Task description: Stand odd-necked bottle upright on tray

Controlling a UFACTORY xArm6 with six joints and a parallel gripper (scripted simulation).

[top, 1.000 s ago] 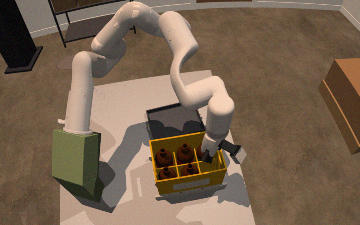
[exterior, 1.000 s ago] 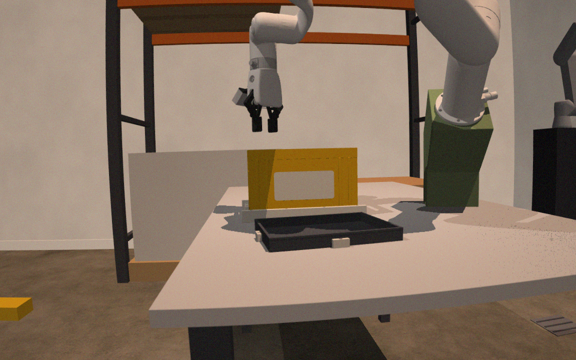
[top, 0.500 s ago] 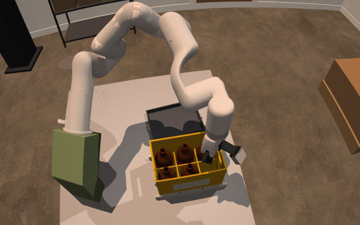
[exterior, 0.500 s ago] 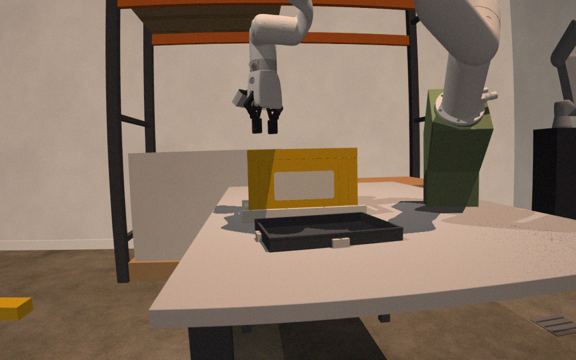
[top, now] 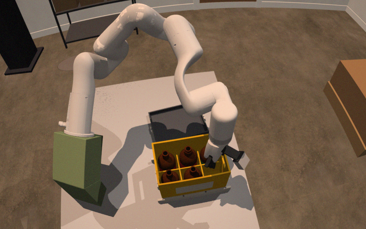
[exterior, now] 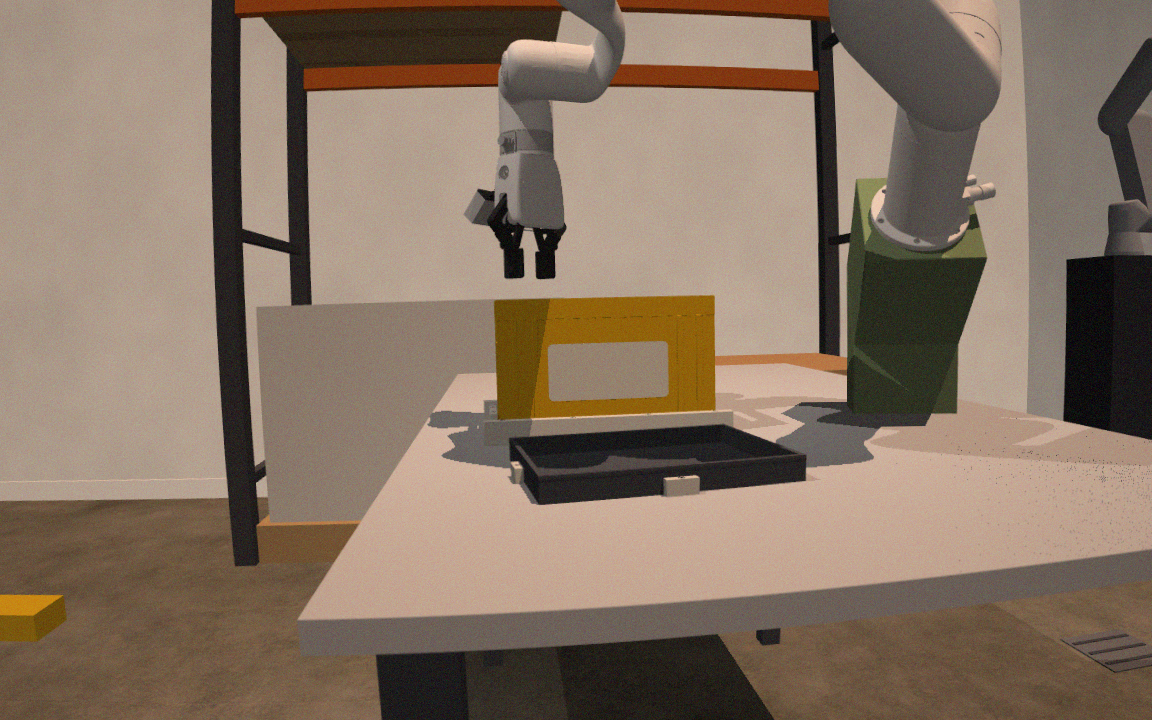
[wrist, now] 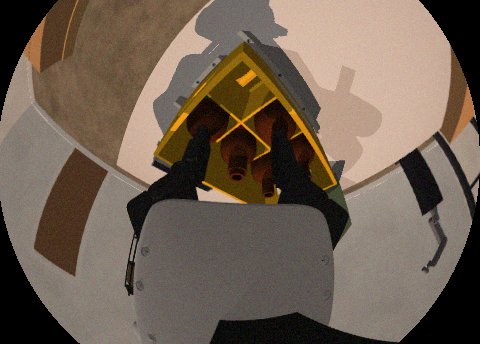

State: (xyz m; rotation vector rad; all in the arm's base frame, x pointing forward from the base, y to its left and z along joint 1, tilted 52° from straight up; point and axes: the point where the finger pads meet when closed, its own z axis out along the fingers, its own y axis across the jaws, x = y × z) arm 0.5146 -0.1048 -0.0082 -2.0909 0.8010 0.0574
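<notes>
My hand is 14 cm above the yellow crate, 9 cm past it and 3 cm to the right of it. Also, from my hand: glass bottle 13 cm below, 10 cm behind, 8 cm to the left; dark tray 30 cm to the left, 21 cm below, 14 cm behind.
</notes>
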